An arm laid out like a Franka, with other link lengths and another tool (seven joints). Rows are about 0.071 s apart.
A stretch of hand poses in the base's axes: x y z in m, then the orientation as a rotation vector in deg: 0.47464 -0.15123 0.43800 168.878 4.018 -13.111; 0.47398 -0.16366 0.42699 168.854 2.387 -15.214; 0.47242 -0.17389 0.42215 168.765 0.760 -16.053; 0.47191 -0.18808 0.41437 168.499 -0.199 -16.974; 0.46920 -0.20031 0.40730 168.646 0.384 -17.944; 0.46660 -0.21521 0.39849 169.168 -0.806 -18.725; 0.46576 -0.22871 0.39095 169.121 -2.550 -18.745; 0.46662 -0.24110 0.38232 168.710 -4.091 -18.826; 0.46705 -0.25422 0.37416 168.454 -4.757 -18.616; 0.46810 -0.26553 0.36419 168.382 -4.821 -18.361; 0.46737 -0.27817 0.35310 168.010 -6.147 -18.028; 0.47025 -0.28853 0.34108 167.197 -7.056 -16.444; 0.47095 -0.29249 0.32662 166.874 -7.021 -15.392; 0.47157 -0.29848 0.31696 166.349 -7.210 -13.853; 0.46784 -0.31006 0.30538 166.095 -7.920 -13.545
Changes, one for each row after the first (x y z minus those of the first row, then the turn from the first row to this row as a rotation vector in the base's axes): -0.00066 -0.01243 -0.01101 -0.006 1.308 -1.228; -0.00222 -0.02266 -0.01585 -0.134 1.772 -2.364; -0.00273 -0.03685 -0.02363 -0.381 2.340 -3.048; -0.00544 -0.04908 -0.03070 -0.126 3.019 -2.735; -0.00804 -0.06398 -0.03951 0.399 3.443 -3.620; -0.00888 -0.07748 -0.04705 0.280 3.351 -4.781; -0.00802 -0.08987 -0.05568 -0.173 3.330 -5.791; -0.00759 -0.10299 -0.06384 -0.464 3.160 -6.208; -0.00654 -0.11430 -0.07381 -0.559 2.989 -6.230; -0.00727 -0.12694 -0.08490 -0.986 2.700 -7.078; -0.00439 -0.13730 -0.09692 -1.936 1.612 -7.544; -0.00369 -0.14126 -0.11138 -2.334 0.915 -7.435; -0.00307 -0.14725 -0.12104 -2.961 -0.122 -7.436; -0.00680 -0.15883 -0.13262 -3.240 -0.368 -7.886
